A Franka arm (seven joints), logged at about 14 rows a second.
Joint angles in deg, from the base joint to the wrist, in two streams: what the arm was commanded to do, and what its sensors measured. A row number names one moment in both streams.
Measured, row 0:
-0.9, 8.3, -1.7, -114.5, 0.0, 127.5, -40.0
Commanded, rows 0 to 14:
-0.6, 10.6, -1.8, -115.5, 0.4, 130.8, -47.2
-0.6, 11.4, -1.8, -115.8, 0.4, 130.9, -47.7
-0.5, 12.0, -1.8, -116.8, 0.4, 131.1, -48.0
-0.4, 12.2, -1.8, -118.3, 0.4, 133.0, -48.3
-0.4, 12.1, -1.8, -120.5, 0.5, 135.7, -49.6
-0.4, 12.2, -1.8, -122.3, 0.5, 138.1, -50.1
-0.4, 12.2, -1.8, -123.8, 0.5, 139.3, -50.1
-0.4, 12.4, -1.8, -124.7, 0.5, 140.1, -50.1
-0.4, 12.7, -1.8, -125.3, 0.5, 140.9, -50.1
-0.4, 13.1, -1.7, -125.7, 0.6, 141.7, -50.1
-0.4, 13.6, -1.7, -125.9, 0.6, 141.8, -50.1
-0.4, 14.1, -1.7, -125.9, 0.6, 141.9, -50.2
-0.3, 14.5, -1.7, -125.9, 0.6, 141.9, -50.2
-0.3, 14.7, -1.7, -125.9, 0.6, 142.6, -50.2
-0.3, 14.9, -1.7, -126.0, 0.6, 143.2, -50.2
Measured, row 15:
-0.7, 15.0, -1.4, -124.7, 0.0, 140.4, -48.8
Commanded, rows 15 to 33:
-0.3, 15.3, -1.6, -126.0, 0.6, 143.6, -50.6
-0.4, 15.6, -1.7, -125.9, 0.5, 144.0, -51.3
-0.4, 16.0, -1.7, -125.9, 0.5, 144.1, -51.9
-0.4, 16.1, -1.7, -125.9, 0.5, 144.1, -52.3
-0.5, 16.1, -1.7, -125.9, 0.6, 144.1, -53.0
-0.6, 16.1, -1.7, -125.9, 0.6, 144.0, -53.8
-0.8, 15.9, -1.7, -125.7, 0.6, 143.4, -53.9
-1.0, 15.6, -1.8, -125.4, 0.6, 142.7, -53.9
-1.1, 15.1, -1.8, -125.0, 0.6, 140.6, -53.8
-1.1, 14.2, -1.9, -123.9, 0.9, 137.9, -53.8
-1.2, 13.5, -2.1, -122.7, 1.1, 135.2, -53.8
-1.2, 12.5, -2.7, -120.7, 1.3, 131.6, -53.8
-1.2, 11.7, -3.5, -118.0, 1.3, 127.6, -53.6
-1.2, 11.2, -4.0, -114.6, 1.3, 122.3, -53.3
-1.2, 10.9, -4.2, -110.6, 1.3, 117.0, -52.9
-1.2, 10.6, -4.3, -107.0, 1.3, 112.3, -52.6
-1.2, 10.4, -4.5, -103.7, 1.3, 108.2, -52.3
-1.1, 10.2, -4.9, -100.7, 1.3, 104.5, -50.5
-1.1, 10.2, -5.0, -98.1, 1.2, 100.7, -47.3
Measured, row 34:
-1.2, 9.6, -4.6, -103.6, 0.6, 107.0, -50.7
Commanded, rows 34 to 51:
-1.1, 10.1, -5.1, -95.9, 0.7, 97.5, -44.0
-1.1, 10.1, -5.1, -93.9, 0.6, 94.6, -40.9
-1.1, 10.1, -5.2, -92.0, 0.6, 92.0, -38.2
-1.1, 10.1, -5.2, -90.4, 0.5, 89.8, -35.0
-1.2, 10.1, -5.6, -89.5, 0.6, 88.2, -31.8
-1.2, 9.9, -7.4, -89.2, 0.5, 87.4, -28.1
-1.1, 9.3, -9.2, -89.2, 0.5, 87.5, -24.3
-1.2, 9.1, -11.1, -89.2, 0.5, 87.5, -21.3
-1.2, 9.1, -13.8, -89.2, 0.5, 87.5, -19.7
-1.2, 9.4, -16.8, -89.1, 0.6, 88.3, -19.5
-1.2, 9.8, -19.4, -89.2, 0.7, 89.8, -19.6
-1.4, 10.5, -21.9, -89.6, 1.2, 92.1, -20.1
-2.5, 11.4, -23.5, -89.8, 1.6, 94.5, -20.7
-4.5, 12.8, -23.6, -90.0, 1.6, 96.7, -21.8
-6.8, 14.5, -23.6, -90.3, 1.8, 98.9, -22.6
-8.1, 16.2, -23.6, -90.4, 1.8, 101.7, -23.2
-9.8, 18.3, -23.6, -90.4, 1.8, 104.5, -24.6
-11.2, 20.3, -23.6, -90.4, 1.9, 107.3, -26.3
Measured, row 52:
-9.0, 16.1, -23.7, -91.4, 0.8, 103.4, -23.7
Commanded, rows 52 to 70:
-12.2, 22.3, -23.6, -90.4, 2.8, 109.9, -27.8
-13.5, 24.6, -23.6, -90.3, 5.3, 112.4, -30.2
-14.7, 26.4, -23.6, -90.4, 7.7, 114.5, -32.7
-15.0, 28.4, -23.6, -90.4, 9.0, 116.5, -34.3
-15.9, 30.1, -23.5, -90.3, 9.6, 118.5, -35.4
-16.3, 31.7, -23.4, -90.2, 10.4, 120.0, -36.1
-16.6, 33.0, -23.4, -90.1, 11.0, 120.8, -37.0
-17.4, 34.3, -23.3, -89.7, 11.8, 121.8, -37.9
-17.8, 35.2, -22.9, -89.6, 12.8, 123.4, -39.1
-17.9, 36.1, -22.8, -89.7, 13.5, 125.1, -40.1
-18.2, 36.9, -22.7, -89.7, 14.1, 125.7, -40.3
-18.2, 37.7, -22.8, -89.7, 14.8, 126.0, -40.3
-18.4, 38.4, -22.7, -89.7, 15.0, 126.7, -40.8
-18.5, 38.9, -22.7, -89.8, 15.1, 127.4, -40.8
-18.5, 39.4, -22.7, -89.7, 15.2, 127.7, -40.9
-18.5, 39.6, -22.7, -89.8, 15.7, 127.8, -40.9
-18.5, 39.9, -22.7, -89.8, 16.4, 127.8, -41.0
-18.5, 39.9, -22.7, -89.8, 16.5, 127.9, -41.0
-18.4, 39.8, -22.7, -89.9, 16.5, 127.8, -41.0
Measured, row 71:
-17.5, 39.4, -23.3, -91.2, 15.0, 127.7, -39.5
